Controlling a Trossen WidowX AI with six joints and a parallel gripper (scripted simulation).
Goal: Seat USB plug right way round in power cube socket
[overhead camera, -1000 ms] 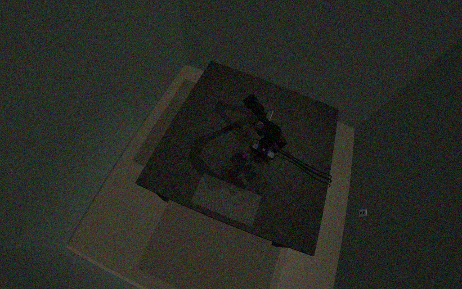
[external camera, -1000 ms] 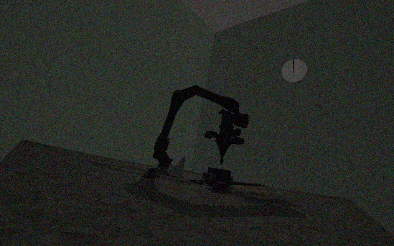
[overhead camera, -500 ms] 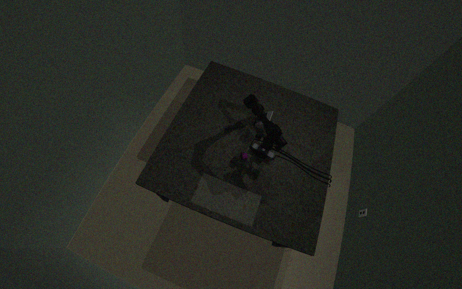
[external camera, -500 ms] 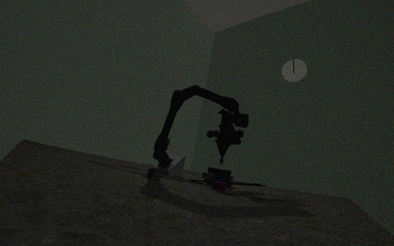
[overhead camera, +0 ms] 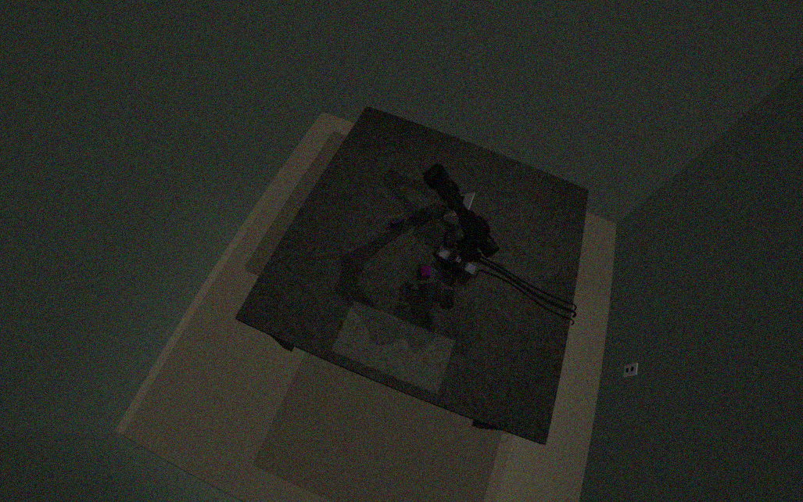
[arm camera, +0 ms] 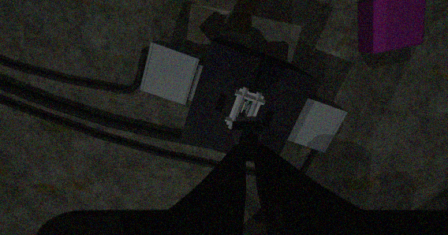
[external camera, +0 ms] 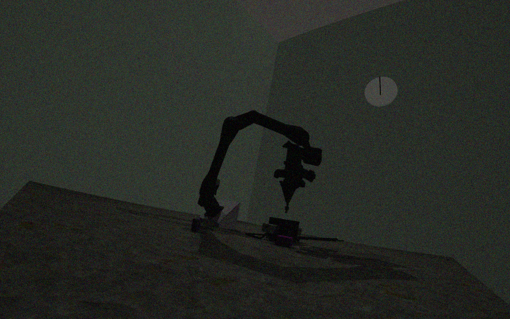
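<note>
The dark USB plug is 20 mm below my gripper tip. Also, from my gripper tip: magenta block (120 mm below, 110 mm to the right, 80 mm ahead); USB socket (70 mm below).
</note>
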